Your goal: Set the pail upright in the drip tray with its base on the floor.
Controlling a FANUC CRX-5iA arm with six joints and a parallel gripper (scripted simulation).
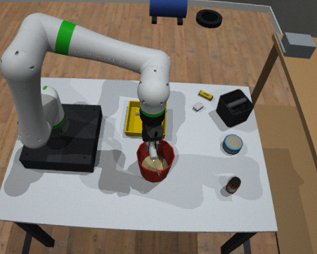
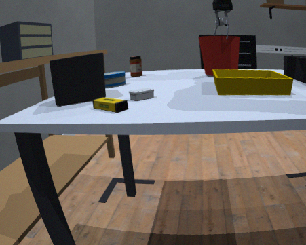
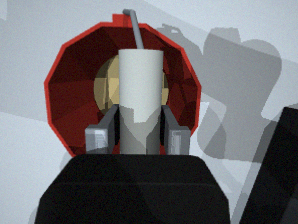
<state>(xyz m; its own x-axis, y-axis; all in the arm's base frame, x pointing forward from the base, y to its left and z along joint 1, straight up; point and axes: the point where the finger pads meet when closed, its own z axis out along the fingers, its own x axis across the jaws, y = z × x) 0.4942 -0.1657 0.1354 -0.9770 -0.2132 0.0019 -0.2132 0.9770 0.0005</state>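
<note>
My hand is 90 mm above the red pail and 10 mm short of it. Also, from my hand: jar: 390 mm ahead, 180 mm below, 70 mm to the right; then wire handle: 30 mm below, 10 mm ahead; then yellow drip tray: 290 mm to the left, 210 mm below, 40 mm behind.
</note>
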